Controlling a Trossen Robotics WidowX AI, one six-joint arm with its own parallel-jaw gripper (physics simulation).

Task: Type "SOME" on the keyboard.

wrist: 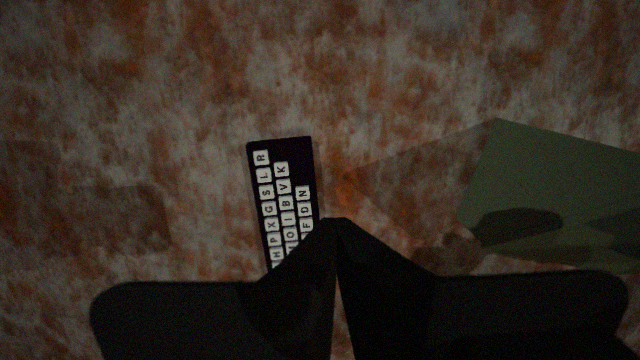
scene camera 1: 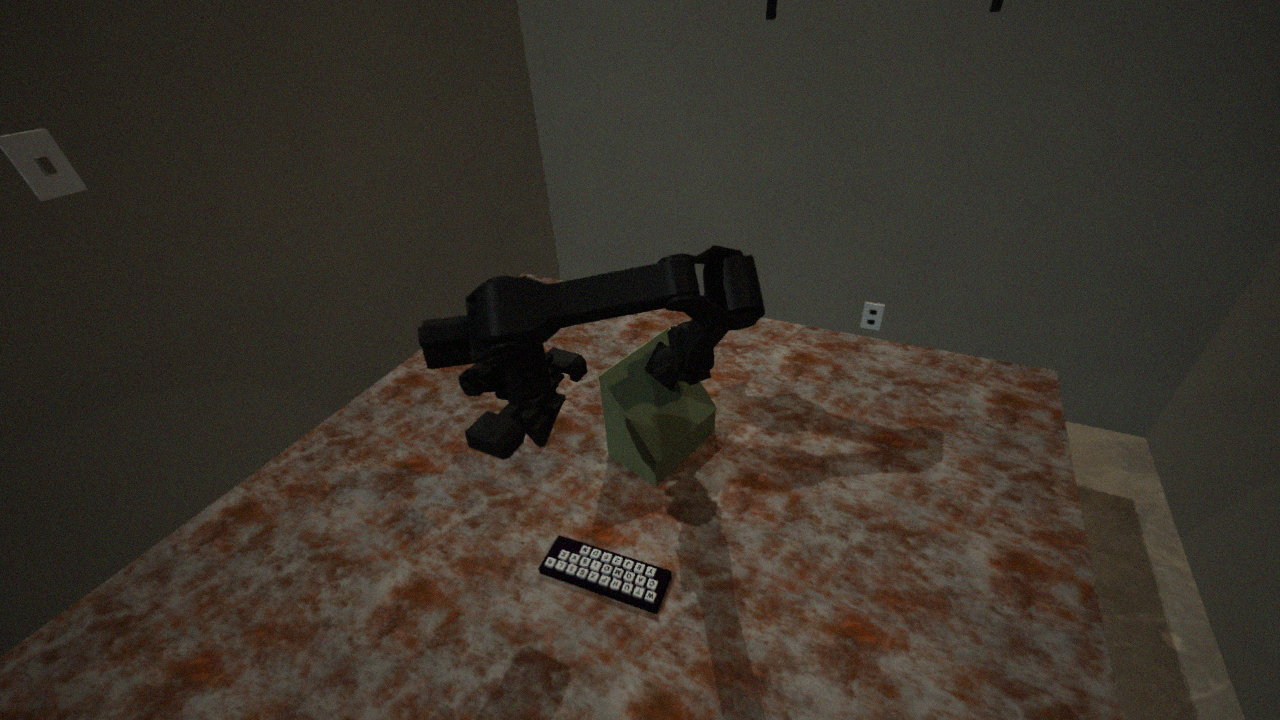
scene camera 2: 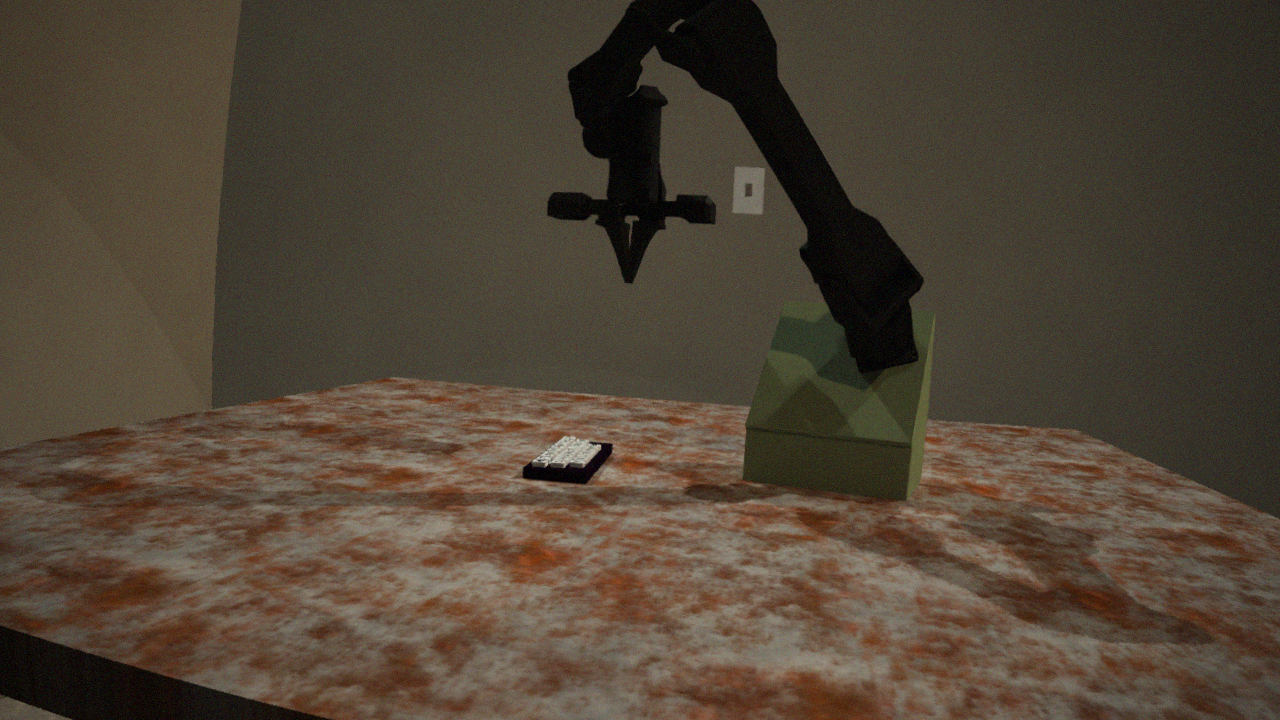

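Seen in the pictures: gripper, fingertip midpoint: [wrist: 334, 229] [scene camera 1: 541, 445] [scene camera 2: 628, 283]; arm's base, origin of the base link: [scene camera 1: 665, 366] [scene camera 2: 882, 344].
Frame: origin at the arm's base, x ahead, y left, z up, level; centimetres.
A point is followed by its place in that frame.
A small black keyboard [scene camera 1: 605, 574] @(x 32.5, y 4.7, z -13.6 cm) [scene camera 2: 567, 460] @(x 30.7, y 9.9, z -13.4 cm) [wrist: 280, 200] @(x 32.5, y 0.6, z -13.2 cm) with white letter keys lies flat on the table. In the wrist view the S key [wrist: 266, 192] @(x 33.8, y -0.2, z -13.3 cm) and the O key [wrist: 290, 234] @(x 31.7, y 4.4, z -13.3 cm) show in its rows. The M key and the E key cannot be made out there; the left finger covers the keyboard's lower part. My gripper [scene camera 2: 629, 281] @(x 28.6, y -5.6, z 4.7 cm) [wrist: 334, 229] @(x 28.6, y -5.6, z 4.7 cm) is shut and empty, pointing down. It hangs high above the table, well above the keyboard's level and touching nothing.
A green block-shaped stand [scene camera 1: 657, 438] @(x 10.7, y 3.2, z -6.7 cm) [scene camera 2: 832, 461] @(x 4.7, y 6.4, z -11.8 cm) [wrist: 545, 175] @(x 11.7, y -3.7, z -5.9 cm) with a sloped top stands under the arm's base, beside the keyboard. The mottled orange and grey table [scene camera 1: 850, 573] @(x 17.2, y 36.0, z -14.9 cm) [scene camera 2: 447, 591] @(x 28.2, y 47.6, z -14.9 cm) bears both. Walls rise behind the table.
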